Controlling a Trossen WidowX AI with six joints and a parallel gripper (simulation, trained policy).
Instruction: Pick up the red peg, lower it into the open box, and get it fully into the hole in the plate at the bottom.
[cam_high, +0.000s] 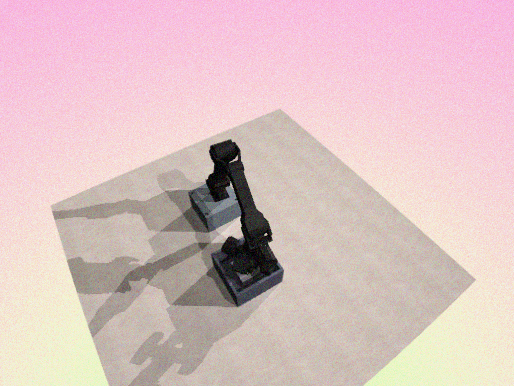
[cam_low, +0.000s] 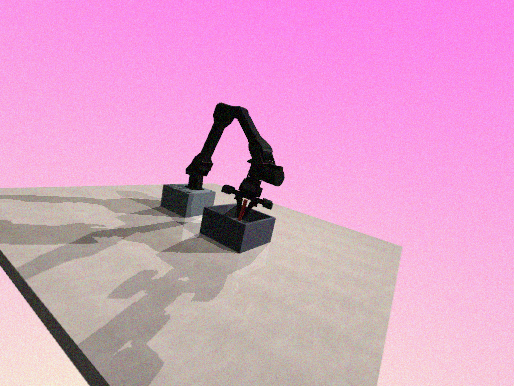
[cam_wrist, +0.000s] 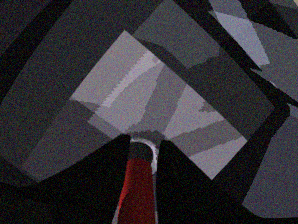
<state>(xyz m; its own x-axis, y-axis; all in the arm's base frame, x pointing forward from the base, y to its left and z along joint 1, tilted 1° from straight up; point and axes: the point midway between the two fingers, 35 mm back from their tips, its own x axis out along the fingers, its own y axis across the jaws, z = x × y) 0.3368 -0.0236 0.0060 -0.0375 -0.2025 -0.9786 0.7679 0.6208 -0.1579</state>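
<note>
My gripper tip is 10 mm past the red peg, 20 mm to the right of it and 30 mm below it. From my gripper tip the other things lie so: grey plate 10 mm behind, 10 mm to the left, 30 mm below; then grey box 10 mm behind, 10 mm to the left, 50 mm below.
</note>
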